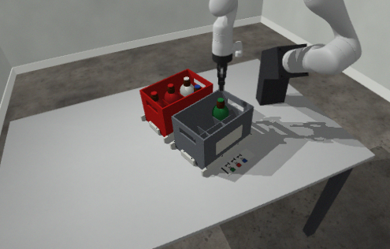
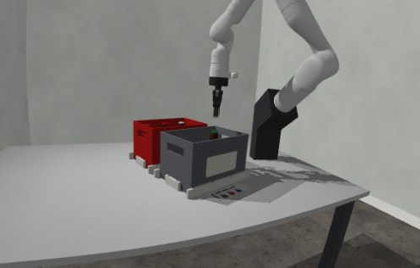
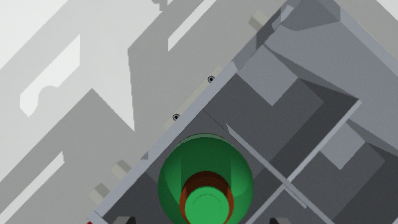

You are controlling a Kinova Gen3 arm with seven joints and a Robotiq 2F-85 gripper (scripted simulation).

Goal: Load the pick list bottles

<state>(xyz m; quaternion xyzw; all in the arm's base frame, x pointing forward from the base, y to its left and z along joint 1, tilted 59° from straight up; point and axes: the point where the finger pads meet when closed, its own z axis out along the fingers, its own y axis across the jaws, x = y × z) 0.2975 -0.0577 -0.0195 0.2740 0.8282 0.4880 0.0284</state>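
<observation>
The red crate lies 150 mm ahead of my hand, 150 mm to the right of it and 160 mm below it. Round my hand: grey crate: 70 mm ahead, 70 mm to the left, 160 mm below; then blue-label bottle: 60 mm ahead, 130 mm to the right, 150 mm below; then green-label bottle: 150 mm below.
</observation>
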